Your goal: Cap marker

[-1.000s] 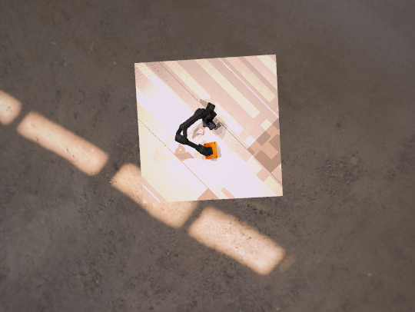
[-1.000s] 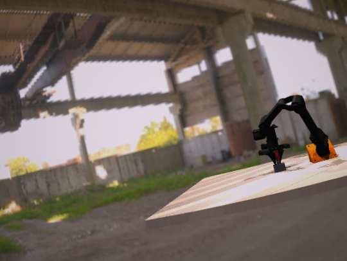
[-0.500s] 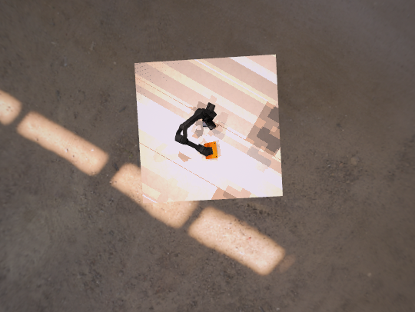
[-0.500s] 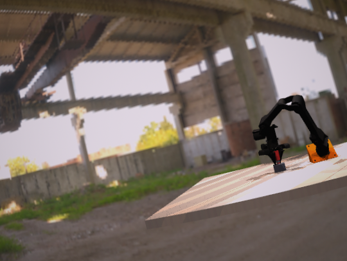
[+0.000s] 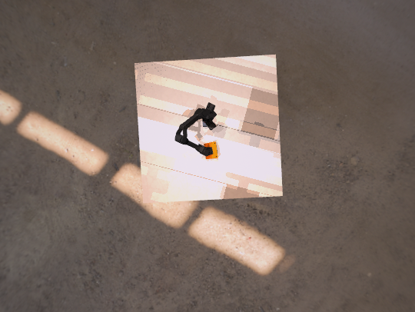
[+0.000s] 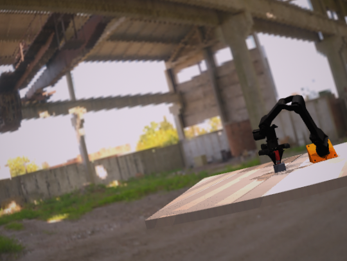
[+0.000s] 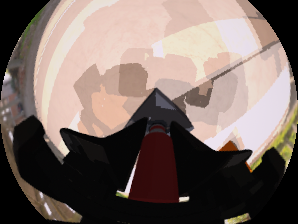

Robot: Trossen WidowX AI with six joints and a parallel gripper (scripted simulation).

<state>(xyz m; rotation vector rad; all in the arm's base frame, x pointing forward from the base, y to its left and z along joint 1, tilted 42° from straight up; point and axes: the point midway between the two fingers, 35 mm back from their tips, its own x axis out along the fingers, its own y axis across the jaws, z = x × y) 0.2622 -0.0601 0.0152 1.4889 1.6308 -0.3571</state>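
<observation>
My gripper tip is now 10 mm past the red marker cap, 10 mm to the right of it and 50 mm below it. Round my gripper tip: holder block 10 mm to the left, 20 mm below.
</observation>
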